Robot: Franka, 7 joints.
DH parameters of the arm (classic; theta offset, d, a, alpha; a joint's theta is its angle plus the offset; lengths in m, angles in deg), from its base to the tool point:
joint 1: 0 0.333 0 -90
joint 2: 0 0 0 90
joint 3: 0 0.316 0.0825 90
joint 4: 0 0 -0.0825 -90
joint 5: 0 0.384 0 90
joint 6: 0 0 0.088 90
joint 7: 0 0.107 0 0
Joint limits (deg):
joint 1: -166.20..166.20
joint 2: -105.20..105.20
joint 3: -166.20..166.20
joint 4: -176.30..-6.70
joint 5: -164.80..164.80
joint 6: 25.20..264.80
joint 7: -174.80..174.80
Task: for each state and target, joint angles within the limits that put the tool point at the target. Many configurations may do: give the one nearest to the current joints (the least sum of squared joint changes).
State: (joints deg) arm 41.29 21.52 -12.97 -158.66 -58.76 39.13 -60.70
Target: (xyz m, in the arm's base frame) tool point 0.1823 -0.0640 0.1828
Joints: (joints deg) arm 34.36 37.13 -11.15 -162.42 -58.12 52.07 -60.70
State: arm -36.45 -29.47 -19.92 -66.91 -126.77 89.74 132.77
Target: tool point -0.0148 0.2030 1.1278
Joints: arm -50.94 -43.02 23.00 -58.47 -135.30 104.74 132.77
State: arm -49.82 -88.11 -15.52 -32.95 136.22 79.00 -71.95
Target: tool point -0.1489 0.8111 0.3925
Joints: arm -76.43 -97.75 -9.50 -27.96 137.41 89.39 -71.95
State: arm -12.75 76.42 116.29 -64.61 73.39 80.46 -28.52
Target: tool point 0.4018 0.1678 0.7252
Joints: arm -27.26 86.07 124.10 -93.91 62.00 57.90 -28.52
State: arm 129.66 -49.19 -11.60 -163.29 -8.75 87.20 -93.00
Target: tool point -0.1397 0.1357 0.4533
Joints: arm 138.97 -63.39 -1.58 -160.44 -2.48 78.28 -93.00
